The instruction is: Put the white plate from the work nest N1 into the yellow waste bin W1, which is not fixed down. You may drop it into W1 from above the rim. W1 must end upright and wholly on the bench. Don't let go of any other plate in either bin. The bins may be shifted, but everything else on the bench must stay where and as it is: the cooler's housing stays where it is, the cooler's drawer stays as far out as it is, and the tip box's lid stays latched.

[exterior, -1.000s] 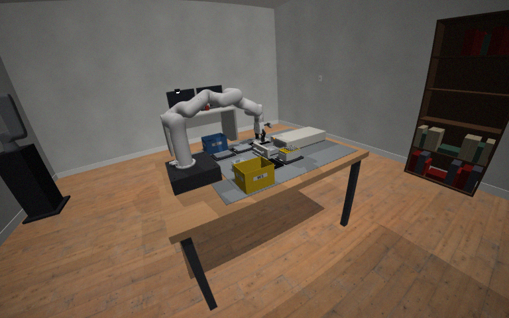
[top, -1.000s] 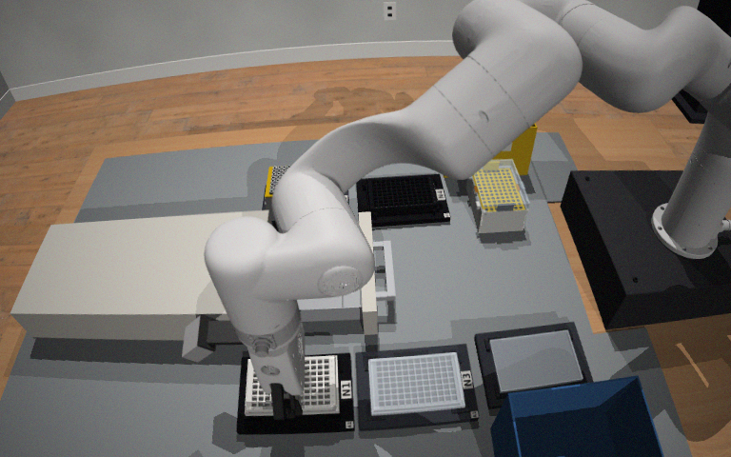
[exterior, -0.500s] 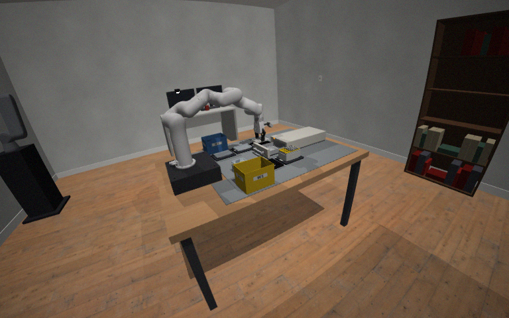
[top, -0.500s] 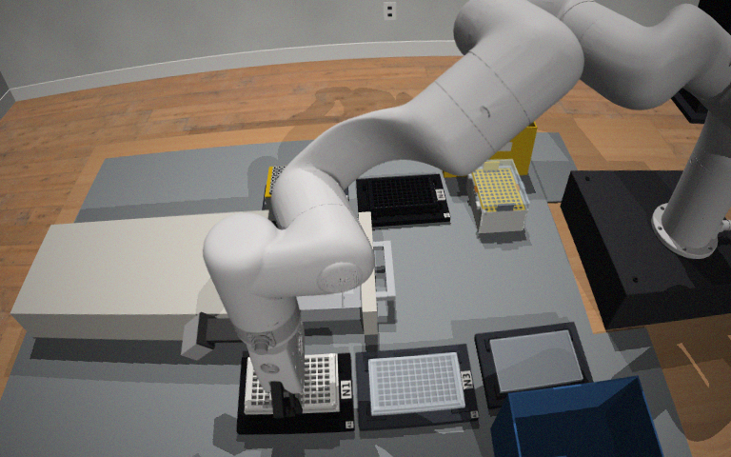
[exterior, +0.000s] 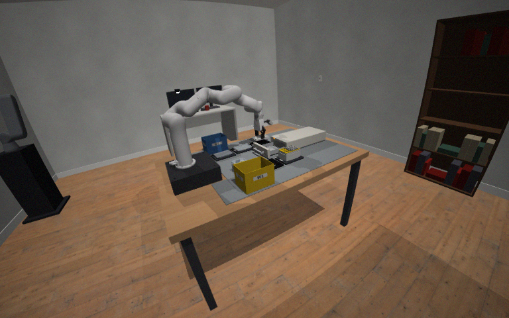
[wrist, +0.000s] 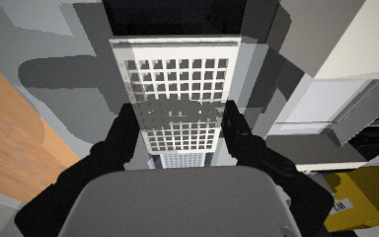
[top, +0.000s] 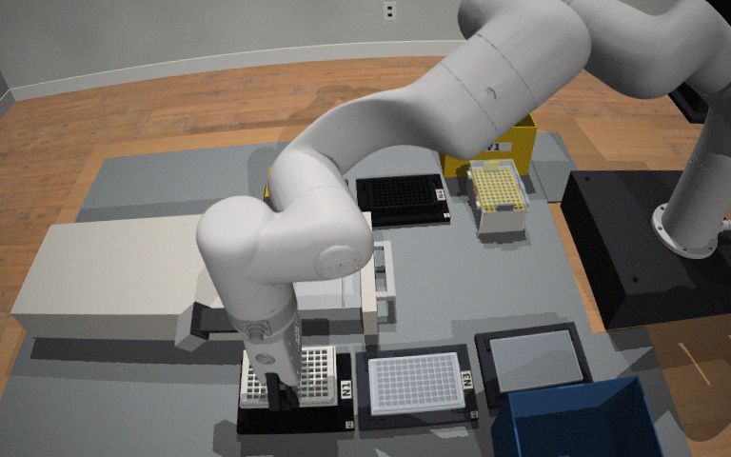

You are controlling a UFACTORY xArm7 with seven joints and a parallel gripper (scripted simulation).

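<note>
Now: hand 70 mm above the black work nest N1. From my hand the other things lie so: cooler (140 mm ahead, 190 mm to the right, 40 mm below); then white plate (10 mm below); then drawer (20 mm ahead, 190 mm to the right, 50 mm below).
</note>
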